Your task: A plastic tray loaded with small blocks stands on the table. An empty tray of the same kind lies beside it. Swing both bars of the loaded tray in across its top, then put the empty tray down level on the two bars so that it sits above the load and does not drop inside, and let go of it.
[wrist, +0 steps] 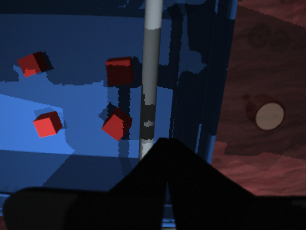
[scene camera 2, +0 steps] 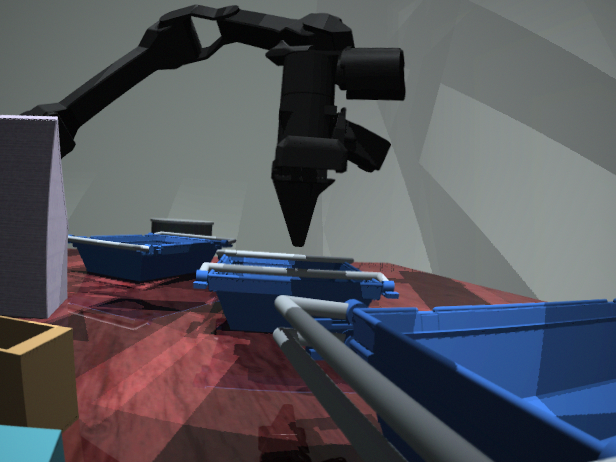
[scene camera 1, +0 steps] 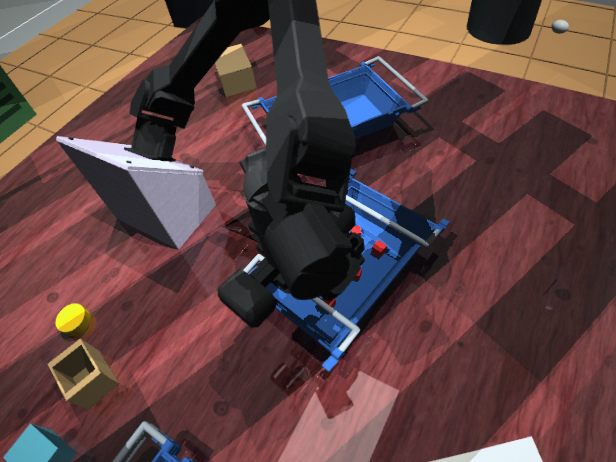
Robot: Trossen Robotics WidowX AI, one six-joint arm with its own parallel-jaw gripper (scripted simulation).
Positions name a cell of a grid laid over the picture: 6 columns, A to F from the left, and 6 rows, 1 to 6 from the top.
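Scene camera 2 shows my gripper (scene camera 2: C4), shut and holding nothing, with a blue tray (scene camera 2: B4), a grey wire bar (scene camera 2: C4) and another grey wire bar (scene camera 2: C4). Visible in scene camera 1: a yellow disc (scene camera 1: A5), a tan cube (scene camera 1: C1), the blue tray (scene camera 1: D2) and my gripper (scene camera 1: C4). The wrist view has my gripper (wrist: D4); in the wrist view the blue tray is out of frame, and in the wrist view the yellow disc is out of frame.
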